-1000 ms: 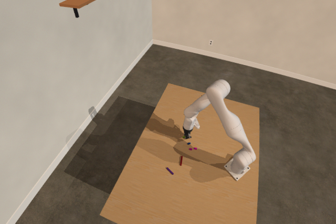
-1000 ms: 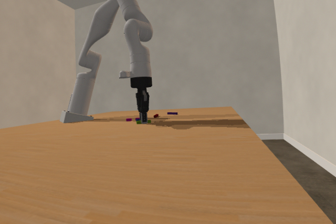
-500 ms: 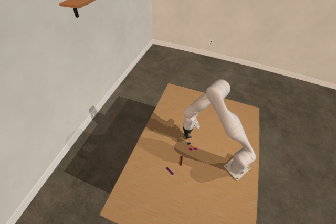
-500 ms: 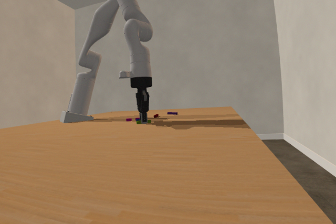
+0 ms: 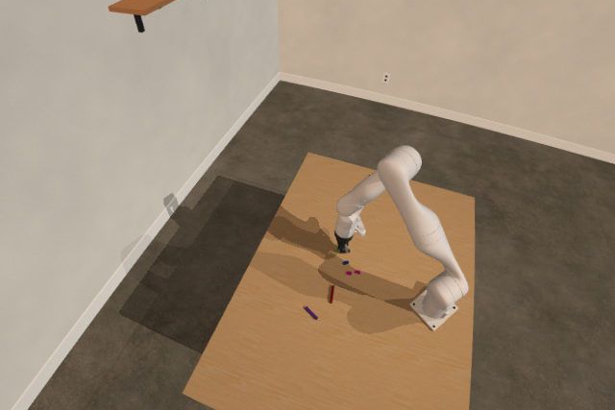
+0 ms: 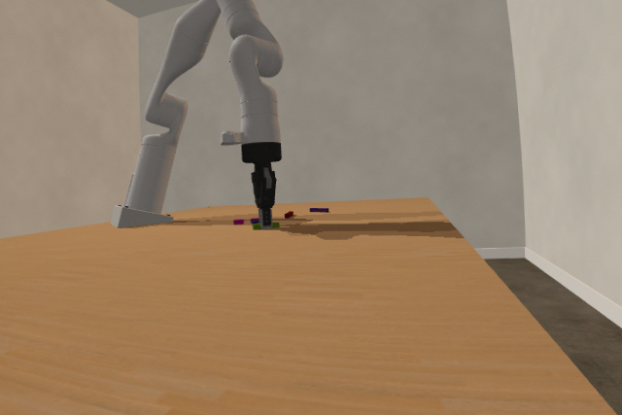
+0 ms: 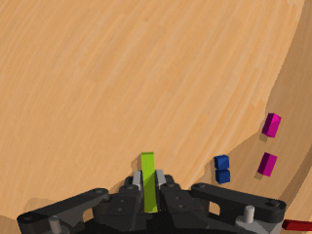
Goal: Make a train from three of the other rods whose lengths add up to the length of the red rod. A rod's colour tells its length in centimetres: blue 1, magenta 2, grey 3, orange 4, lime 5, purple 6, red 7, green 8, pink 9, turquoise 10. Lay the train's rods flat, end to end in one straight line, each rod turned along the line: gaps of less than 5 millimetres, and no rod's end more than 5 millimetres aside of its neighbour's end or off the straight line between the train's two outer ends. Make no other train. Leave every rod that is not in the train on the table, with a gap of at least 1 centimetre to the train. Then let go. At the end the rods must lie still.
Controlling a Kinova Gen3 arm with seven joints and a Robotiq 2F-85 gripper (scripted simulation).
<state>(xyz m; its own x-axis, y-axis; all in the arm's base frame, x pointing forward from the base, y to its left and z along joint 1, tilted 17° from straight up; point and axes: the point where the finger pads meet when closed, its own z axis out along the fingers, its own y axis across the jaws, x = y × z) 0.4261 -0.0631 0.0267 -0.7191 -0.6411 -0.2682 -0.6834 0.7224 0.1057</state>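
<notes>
The red rod lies 19 cm to the left of my hand, 6 cm behind it and 1 cm below it. Also, from my hand: lime-green rod (1 cm below); then purple rod (30 cm to the left, 3 cm behind, 1 cm below).
</notes>
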